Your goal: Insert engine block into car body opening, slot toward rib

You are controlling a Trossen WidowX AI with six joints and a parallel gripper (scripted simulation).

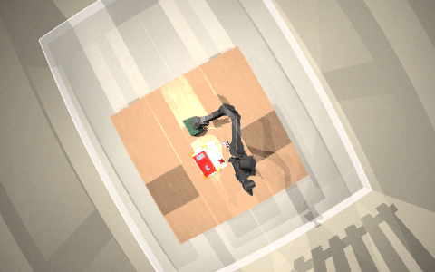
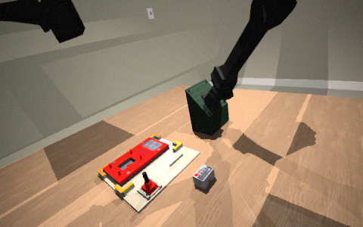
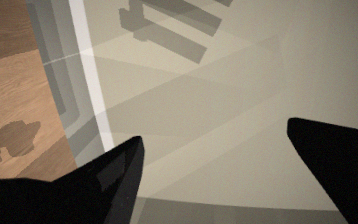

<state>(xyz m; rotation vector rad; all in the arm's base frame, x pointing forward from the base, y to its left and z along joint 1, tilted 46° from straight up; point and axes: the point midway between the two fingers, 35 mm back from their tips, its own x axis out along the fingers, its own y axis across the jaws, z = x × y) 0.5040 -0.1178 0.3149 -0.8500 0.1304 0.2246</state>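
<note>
Now: gripper tip 440 mm above the grey engine block, 270 mm past it and 20 mm to the right of it.
</note>
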